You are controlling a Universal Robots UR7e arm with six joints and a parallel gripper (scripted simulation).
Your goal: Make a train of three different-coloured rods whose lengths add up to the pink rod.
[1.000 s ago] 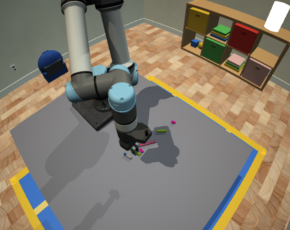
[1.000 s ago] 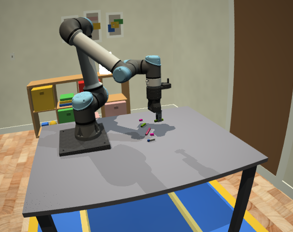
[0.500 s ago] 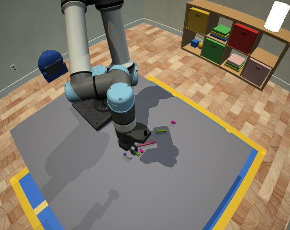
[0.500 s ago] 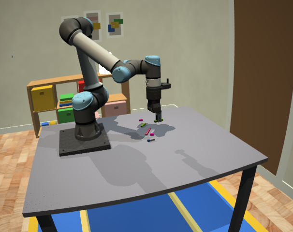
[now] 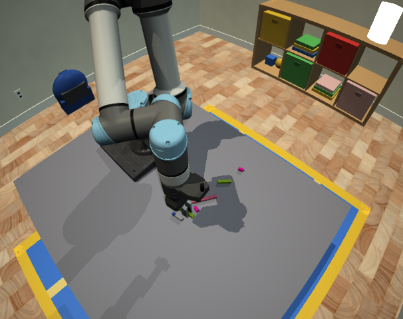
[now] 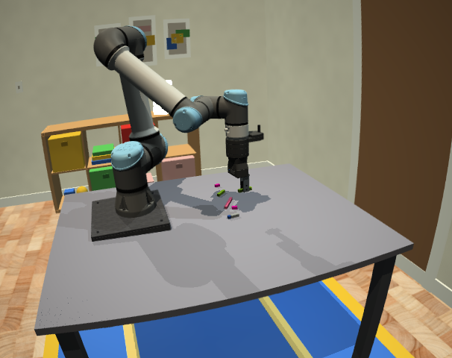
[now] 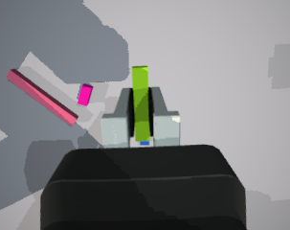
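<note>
Right now the grey rod is 100 mm below my hand and 40 mm behind it. Also, from my hand: lime rod (10 mm below); then blue rod (100 mm below, 60 mm behind); then pink rod (110 mm to the left, 100 mm below, 20 mm behind).
</note>
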